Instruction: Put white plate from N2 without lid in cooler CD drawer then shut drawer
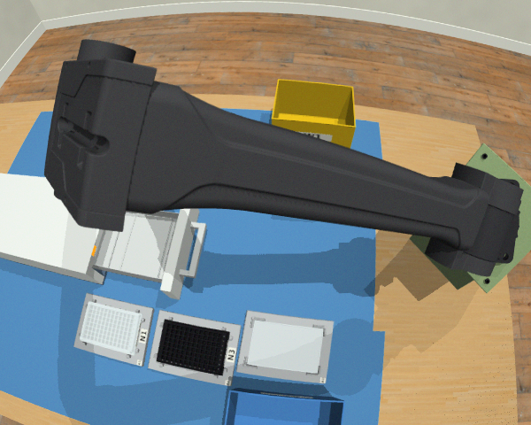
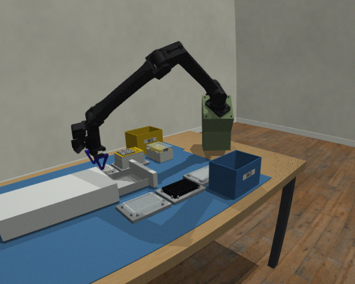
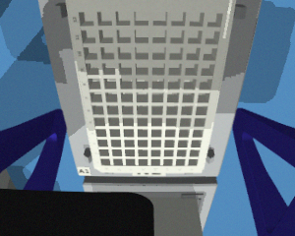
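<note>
My hand is 3 cm above the white plate. The rest, counted from my hand: yellow tip box: 18 cm behind, 5 cm to the right, 1 cm above; then grey nest N2: 4 cm below; then drawer: 4 cm behind, 19 cm to the left, 2 cm below.
</note>
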